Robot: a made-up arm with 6 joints.
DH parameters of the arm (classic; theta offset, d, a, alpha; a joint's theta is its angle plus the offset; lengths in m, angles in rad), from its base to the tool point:
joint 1: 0 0.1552 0 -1.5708
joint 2: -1.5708 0 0.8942 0
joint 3: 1.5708 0.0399 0 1.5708
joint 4: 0 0.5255 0 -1.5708
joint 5: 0 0 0 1.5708
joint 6: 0 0.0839 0 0
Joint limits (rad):
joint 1: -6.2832..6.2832
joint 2: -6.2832..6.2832
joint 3: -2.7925..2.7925
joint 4: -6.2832..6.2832
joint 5: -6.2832..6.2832
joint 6: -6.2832..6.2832
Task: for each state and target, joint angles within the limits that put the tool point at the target. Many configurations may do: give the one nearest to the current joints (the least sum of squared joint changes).
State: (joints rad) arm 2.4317 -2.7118 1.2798 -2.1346 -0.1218 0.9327
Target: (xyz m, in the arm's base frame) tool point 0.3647 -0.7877 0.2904
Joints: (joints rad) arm 2.0657 -2.1165 1.9336 -2.1458 -0.1898 0.9327
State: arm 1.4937 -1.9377 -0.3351 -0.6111 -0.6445 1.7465
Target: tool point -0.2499 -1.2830 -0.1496
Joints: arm 1.4344 -1.4510 -0.8129 -0.5865 -0.7991 1.7465
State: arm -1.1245 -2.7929 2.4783 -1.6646 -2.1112 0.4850
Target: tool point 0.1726 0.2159 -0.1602
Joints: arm -1.8324 -2.8194 2.7925 -2.1284 -1.4958 0.4850
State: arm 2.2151 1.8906 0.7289 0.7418 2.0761 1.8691
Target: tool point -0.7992 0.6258 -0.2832
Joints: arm 2.3928 1.5366 1.2470 0.7027 2.1373 1.8691
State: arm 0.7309 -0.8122 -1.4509 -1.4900 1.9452 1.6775
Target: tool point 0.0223 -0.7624 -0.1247
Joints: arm 1.5475 -1.3357 -2.0219 -1.5806 1.8797 1.6775
